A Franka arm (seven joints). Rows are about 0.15 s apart.
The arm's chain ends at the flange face. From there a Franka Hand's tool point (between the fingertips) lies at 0.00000 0.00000 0.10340 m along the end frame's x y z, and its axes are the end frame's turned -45 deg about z.
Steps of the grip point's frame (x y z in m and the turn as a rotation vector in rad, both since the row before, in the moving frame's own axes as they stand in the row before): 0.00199, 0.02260, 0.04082, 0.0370, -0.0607, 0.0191; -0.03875, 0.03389, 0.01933, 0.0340, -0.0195, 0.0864; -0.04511, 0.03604, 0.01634, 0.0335, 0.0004, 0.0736
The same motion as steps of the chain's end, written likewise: 0.02454, 0.01291, 0.04108, -0.0168, -0.0691, 0.0191; 0.00042, 0.05259, 0.01941, 0.0103, -0.0378, 0.0864; -0.00409, 0.05995, 0.01640, 0.0240, -0.0234, 0.0736
